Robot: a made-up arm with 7 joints.
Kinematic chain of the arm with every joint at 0, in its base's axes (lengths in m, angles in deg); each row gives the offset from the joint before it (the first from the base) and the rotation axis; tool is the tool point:
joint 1: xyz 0 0.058 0 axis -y
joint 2: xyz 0 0.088 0 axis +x
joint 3: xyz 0 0 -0.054 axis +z
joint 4: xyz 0 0 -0.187 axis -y
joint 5: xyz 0 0 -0.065 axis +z
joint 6: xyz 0 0 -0.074 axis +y
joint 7: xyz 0 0 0 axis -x
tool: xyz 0 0 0
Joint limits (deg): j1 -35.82..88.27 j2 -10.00..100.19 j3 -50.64..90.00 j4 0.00..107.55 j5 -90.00..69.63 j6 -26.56..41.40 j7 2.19..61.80
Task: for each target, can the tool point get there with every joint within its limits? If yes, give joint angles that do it. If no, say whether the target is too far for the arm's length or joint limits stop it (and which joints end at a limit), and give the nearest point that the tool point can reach.
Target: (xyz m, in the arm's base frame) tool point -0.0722 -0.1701 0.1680
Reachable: no: joint limits stop it (at a limit: joint 1, joint 2, joint 3, joint 4) | nearest point 0.1807 0.0105 0.0786 | short by 0.323 m
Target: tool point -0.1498 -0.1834 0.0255
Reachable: no: joint limits stop it (at a limit: joint 1, joint 2, joint 3, joint 4) | nearest point -0.0362 0.0105 -0.1937 | short by 0.314 m
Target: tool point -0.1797 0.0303 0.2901
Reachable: no: joint limits stop it (at a limit: joint 2, joint 4) | nearest point -0.0872 0.3185 0.1408 | short by 0.337 m
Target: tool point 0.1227 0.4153 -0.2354
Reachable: yes | joints 21.56 44.62 12.69 11.75 13.88 -11.38 45.20
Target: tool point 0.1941 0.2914 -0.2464
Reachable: yes | joints 19.51 32.94 -21.43 51.06 -47.85 1.46 37.84
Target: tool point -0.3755 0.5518 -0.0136
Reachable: no: too far | nearest point -0.1665 0.4461 0.0050 | short by 0.235 m
